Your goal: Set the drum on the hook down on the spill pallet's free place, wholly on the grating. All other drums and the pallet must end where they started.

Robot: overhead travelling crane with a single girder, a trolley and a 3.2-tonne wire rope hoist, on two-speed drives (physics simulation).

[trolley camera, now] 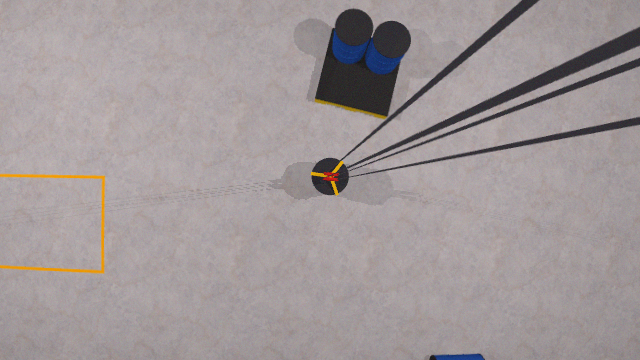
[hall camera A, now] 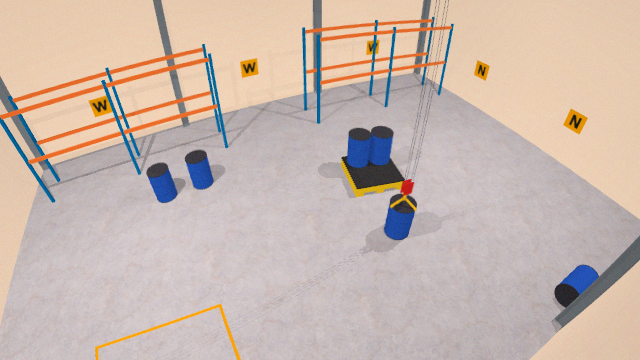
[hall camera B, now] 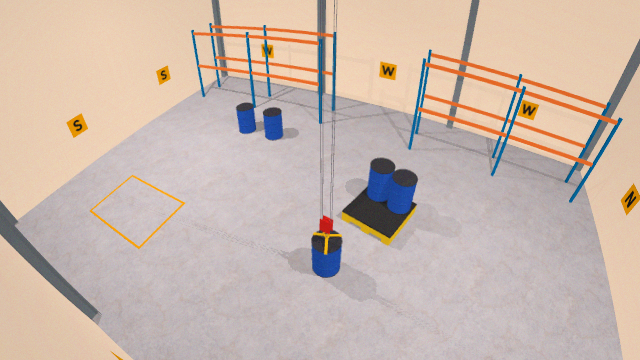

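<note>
The drum on the hook (hall camera A: 398,225) (hall camera B: 326,262), blue with a black lid, hangs upright under the red hook block, beside the spill pallet. My gripper (hall camera A: 403,203) (hall camera B: 326,240) (trolley camera: 330,176), a yellow three-armed clamp, is shut on its rim. The spill pallet (hall camera A: 376,176) (hall camera B: 372,215) (trolley camera: 354,94) has black grating and yellow sides. Two blue drums (hall camera A: 358,151) (hall camera B: 401,194) (trolley camera: 354,27) stand side by side on its far half; the half nearer the hanging drum is free. In the trolley camera the hanging drum's lid hides its body. Its exact height is hard to tell.
Two blue drums (hall camera A: 162,185) (hall camera B: 273,126) stand near the left rack (hall camera A: 218,100) (hall camera B: 250,70). Another rack (hall camera A: 318,100) (hall camera B: 414,125) stands behind the pallet. A blue drum (hall camera A: 581,281) (trolley camera: 458,357) lies on its side. An orange floor outline (hall camera A: 158,326) (hall camera B: 158,189) (trolley camera: 103,225) shows.
</note>
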